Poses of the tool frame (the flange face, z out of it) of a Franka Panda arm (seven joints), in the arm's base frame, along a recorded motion.
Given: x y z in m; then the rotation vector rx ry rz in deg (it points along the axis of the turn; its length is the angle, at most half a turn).
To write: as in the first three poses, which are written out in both.
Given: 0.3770 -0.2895 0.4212 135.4 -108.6 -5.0
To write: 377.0 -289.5 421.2 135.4 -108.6 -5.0
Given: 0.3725 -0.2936 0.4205 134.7 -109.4 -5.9
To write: 372.5 -293.6 420.5 134.7 -109.4 -5.9
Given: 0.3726 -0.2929 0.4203 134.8 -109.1 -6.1
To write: 372.6 -292.9 420.3 134.8 -109.1 -6.1
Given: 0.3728 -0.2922 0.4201 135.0 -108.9 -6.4
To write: 372.8 -292.2 420.1 135.0 -108.9 -6.4
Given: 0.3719 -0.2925 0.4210 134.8 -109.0 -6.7
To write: 371.9 -292.5 421.0 134.8 -109.0 -6.7
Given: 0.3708 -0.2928 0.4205 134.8 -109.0 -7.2
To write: 370.8 -292.8 420.5 134.8 -109.0 -7.2
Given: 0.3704 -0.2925 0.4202 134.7 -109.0 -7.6
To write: 370.4 -292.5 420.2 134.7 -109.0 -7.6
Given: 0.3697 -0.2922 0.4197 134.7 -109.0 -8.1
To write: 369.7 -292.2 419.7 134.7 -109.0 -8.1
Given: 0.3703 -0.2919 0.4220 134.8 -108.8 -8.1
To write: 370.3 -291.9 422.0 134.8 -108.8 -8.1
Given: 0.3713 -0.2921 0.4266 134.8 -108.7 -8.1
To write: 371.3 -292.1 426.6 134.8 -108.7 -8.1
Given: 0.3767 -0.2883 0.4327 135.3 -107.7 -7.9
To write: 376.7 -288.3 432.7 135.3 -107.7 -7.9
